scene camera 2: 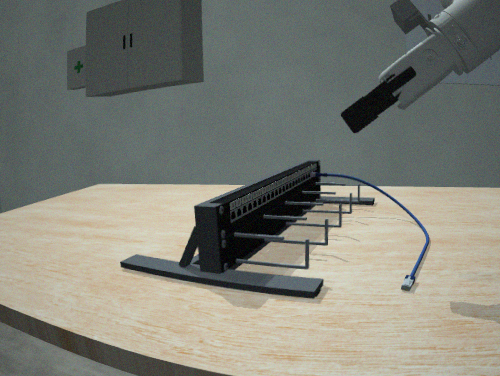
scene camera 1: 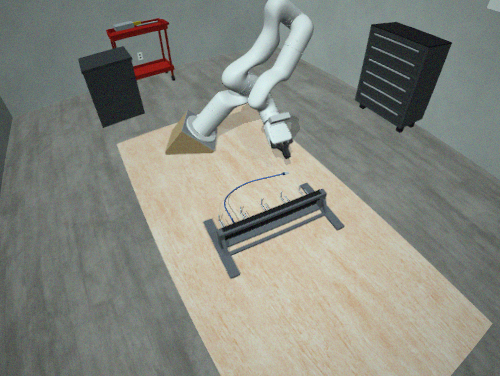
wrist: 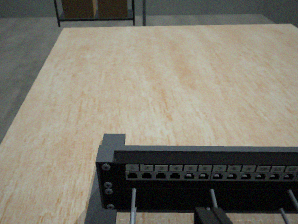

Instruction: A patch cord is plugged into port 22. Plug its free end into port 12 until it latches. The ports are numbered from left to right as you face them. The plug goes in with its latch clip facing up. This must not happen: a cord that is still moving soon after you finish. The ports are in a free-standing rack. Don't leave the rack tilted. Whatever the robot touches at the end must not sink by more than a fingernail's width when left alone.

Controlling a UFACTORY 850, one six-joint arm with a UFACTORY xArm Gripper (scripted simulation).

Labels:
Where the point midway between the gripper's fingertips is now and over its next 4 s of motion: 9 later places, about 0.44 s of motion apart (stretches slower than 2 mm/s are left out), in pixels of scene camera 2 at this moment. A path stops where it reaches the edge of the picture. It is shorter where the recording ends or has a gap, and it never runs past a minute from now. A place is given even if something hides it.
The gripper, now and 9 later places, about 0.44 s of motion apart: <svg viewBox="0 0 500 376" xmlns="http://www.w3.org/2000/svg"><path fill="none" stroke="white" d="M347 124L350 122L356 121L360 121L355 125L335 140L325 147L333 141L353 127L360 121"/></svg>

